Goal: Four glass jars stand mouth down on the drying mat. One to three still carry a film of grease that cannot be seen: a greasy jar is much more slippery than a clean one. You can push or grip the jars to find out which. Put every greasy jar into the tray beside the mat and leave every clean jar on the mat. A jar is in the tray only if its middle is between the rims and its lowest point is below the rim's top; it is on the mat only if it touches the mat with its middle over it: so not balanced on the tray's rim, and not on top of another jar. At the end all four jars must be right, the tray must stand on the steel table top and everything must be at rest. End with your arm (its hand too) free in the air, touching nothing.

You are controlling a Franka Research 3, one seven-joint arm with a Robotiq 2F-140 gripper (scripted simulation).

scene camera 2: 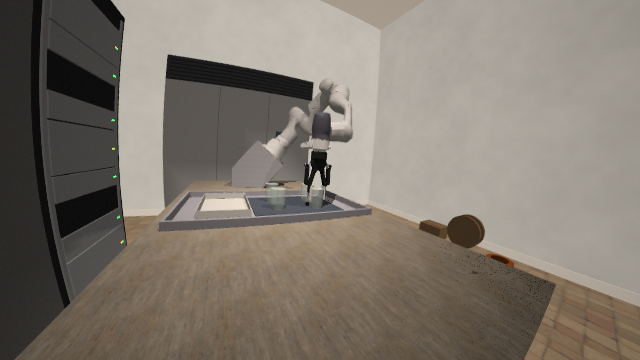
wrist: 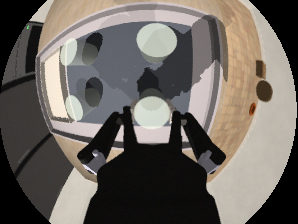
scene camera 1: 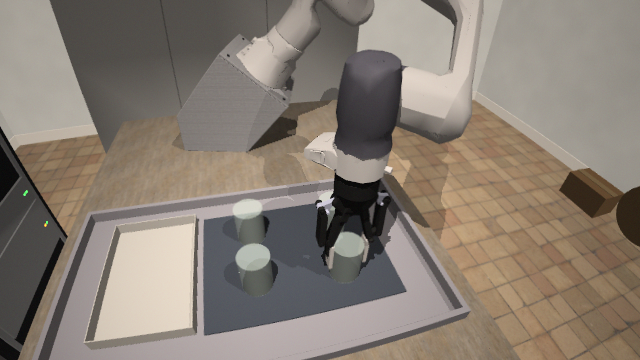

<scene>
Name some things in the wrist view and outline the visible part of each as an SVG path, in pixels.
My gripper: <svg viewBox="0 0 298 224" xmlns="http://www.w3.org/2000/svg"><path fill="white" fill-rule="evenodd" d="M77 154L77 158L90 174L97 175L98 183L97 191L90 199L83 224L221 224L215 199L208 193L206 183L207 175L213 174L226 159L226 155L211 141L195 117L189 112L186 112L185 115L181 114L175 109L170 99L166 99L170 110L169 122L171 124L168 144L138 144L133 125L135 120L134 109L138 98L134 98L130 106L123 107L123 114L113 112L92 141ZM181 125L197 162L182 152ZM123 125L124 151L106 163L119 129Z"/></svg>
A glass jar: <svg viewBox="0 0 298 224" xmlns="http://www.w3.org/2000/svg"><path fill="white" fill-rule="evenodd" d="M148 24L138 32L137 45L144 59L150 63L160 63L176 48L177 37L174 31L164 24Z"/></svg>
A glass jar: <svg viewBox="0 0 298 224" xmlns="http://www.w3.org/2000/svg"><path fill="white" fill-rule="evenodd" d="M65 42L60 54L60 60L64 66L91 65L95 62L98 56L98 49L95 45L75 38L70 38Z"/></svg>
A glass jar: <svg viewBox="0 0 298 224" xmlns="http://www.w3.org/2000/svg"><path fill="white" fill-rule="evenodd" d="M95 88L82 90L66 98L66 110L72 119L79 121L99 106L101 97Z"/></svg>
A glass jar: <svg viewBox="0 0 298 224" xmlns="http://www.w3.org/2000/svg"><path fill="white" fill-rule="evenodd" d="M148 88L140 95L134 109L134 117L140 126L147 129L157 129L168 121L170 110L162 93L155 88Z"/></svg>
</scene>
